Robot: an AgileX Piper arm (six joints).
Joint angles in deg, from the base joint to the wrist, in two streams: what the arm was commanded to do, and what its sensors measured. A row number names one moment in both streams.
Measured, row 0:
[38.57, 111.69, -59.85, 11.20, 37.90, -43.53]
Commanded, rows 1 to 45:
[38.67, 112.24, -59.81, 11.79, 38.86, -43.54]
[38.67, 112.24, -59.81, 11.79, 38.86, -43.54]
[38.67, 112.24, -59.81, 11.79, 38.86, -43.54]
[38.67, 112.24, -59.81, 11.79, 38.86, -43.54]
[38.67, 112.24, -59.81, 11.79, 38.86, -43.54]
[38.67, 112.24, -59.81, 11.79, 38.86, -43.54]
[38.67, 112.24, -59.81, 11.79, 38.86, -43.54]
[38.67, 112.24, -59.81, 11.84, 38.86, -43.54]
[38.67, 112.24, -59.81, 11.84, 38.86, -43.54]
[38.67, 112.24, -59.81, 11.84, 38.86, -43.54]
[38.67, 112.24, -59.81, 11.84, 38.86, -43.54]
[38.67, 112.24, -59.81, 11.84, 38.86, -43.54]
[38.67, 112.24, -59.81, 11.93, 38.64, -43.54]
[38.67, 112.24, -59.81, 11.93, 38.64, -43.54]
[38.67, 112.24, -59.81, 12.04, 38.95, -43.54]
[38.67, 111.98, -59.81, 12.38, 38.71, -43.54]
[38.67, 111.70, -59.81, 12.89, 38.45, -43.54]
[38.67, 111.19, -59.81, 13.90, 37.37, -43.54]
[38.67, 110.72, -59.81, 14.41, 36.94, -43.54]
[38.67, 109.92, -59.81, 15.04, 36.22, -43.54]
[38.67, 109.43, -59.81, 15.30, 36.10, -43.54]
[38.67, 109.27, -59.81, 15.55, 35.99, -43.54]
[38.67, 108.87, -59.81, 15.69, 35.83, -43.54]
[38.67, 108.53, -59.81, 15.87, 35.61, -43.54]
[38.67, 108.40, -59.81, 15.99, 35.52, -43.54]
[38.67, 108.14, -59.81, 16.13, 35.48, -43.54]
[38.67, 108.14, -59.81, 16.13, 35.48, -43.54]
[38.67, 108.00, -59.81, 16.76, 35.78, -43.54]
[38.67, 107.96, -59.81, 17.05, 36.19, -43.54]
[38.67, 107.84, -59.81, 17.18, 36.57, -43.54]
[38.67, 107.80, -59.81, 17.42, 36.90, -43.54]
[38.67, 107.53, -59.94, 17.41, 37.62, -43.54]
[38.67, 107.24, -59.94, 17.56, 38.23, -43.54]
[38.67, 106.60, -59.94, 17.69, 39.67, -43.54]
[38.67, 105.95, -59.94, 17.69, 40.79, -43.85]
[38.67, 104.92, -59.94, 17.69, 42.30, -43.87]
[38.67, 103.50, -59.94, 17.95, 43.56, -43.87]
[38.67, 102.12, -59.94, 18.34, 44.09, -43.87]
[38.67, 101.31, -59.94, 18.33, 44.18, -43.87]
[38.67, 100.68, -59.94, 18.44, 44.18, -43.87]
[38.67, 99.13, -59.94, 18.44, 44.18, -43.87]
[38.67, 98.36, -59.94, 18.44, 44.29, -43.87]
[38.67, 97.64, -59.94, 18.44, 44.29, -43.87]
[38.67, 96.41, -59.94, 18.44, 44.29, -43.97]
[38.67, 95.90, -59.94, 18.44, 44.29, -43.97]
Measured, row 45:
[38.57, 98.43, -59.85, 18.04, 43.93, -43.53]
